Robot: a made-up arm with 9 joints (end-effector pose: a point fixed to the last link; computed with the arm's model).
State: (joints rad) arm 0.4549 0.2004 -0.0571 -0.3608 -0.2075 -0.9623 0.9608 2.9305 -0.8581
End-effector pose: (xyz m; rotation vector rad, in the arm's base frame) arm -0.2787 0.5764 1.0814 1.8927 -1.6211 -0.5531
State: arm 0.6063 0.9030 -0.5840 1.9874 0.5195 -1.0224 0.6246 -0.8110 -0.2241
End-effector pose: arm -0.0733 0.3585 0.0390 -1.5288 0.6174 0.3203
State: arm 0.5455 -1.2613 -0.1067 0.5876 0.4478 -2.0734 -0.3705 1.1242 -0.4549
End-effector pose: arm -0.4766 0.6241 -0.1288 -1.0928 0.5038 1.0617
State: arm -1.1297 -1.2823 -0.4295 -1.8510 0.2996 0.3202 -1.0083 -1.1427 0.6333
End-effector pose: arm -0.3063 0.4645 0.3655 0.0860 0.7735 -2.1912
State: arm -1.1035 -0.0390 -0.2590 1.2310 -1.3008 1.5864 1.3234 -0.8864 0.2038
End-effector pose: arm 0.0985 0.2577 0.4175 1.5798 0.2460 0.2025
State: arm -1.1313 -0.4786 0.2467 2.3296 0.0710 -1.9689 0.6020 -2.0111 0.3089
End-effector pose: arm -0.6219 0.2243 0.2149 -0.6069 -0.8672 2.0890
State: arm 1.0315 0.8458 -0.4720 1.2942 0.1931 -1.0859 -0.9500 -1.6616 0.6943
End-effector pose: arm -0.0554 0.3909 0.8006 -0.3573 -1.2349 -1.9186
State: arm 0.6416 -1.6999 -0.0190 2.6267 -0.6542 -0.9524 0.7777 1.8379 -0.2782
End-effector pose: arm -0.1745 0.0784 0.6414 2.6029 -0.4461 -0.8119
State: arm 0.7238 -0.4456 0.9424 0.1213 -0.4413 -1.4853 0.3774 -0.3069 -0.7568
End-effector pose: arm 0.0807 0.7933 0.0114 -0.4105 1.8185 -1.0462
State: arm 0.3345 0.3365 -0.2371 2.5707 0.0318 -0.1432 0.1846 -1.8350 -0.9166
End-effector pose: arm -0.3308 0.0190 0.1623 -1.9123 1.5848 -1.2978
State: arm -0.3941 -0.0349 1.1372 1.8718 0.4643 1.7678 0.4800 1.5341 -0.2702
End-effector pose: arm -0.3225 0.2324 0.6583 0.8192 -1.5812 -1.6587
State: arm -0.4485 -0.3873 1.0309 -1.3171 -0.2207 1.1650 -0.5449 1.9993 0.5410
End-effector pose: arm -0.2741 0.6964 0.5468 -1.8045 -0.3500 0.9088
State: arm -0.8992 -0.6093 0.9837 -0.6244 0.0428 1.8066 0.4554 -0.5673 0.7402
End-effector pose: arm -0.3730 0.2437 0.5864 -0.9290 2.0940 -1.7300
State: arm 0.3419 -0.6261 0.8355 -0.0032 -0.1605 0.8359 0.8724 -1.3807 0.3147
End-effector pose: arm 0.4112 0.6844 0.5188 1.5790 1.0190 0.5776
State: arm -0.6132 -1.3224 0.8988 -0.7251 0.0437 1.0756 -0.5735 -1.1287 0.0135
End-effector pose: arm -0.3449 0.5397 0.3757 0.0152 -1.2038 2.3178
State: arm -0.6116 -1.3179 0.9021 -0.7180 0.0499 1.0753 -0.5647 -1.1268 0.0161
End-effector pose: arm -0.3479 0.5422 0.3797 0.0147 -1.2022 2.3058
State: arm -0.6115 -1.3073 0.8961 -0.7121 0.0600 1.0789 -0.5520 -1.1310 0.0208
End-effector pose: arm -0.3523 0.5452 0.3856 0.0154 -1.1949 2.2986
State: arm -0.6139 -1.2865 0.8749 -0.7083 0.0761 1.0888 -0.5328 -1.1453 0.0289
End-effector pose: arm -0.3589 0.5490 0.3947 0.0181 -1.1784 2.3000
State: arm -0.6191 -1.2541 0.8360 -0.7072 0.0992 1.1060 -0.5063 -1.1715 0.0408
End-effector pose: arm -0.3681 0.5532 0.4072 0.0221 -1.1502 2.3135
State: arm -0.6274 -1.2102 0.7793 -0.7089 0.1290 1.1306 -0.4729 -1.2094 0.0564
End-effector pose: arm -0.3801 0.5570 0.4226 0.0261 -1.1109 2.3424
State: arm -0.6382 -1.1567 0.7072 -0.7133 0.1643 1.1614 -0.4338 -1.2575 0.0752
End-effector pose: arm -0.3947 0.5596 0.4398 0.0280 -1.0618 2.3884
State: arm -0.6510 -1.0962 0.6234 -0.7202 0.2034 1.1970 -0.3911 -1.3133 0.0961
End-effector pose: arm -0.4115 0.5599 0.4575 0.0253 -1.0066 2.4523
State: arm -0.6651 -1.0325 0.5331 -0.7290 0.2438 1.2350 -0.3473 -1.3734 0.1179
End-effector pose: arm -0.4299 0.5571 0.4740 0.0163 -0.9496 2.5311
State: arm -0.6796 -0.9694 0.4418 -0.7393 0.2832 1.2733 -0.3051 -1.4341 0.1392
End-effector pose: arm -0.4486 0.5510 0.4882 0.0003 -0.8959 2.6202
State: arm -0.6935 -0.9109 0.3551 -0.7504 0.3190 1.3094 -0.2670 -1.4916 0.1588
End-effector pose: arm -0.4663 0.5421 0.4993 -0.0211 -0.8492 2.7122
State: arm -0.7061 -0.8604 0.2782 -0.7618 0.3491 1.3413 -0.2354 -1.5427 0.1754
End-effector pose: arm -0.4816 0.5316 0.5072 -0.0453 -0.8126 2.7992
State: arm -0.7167 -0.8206 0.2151 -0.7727 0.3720 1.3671 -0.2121 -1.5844 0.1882
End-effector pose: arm -0.4932 0.5210 0.5119 -0.0679 -0.7873 2.8739
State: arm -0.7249 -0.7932 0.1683 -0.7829 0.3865 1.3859 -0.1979 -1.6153 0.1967
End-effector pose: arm -0.5006 0.5121 0.5138 -0.0851 -0.7729 2.9313
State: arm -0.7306 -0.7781 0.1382 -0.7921 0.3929 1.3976 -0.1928 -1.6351 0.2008
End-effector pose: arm -0.5039 0.5056 0.5133 -0.0943 -0.7683 2.9696
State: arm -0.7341 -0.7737 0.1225 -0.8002 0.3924 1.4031 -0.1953 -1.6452 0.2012
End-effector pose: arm -0.5036 0.5017 0.5110 -0.0956 -0.7706 2.9906
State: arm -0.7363 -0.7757 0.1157 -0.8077 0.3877 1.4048 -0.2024 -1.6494 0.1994
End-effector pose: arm -0.5014 0.4996 0.5077 -0.0918 -0.7773 3.0009
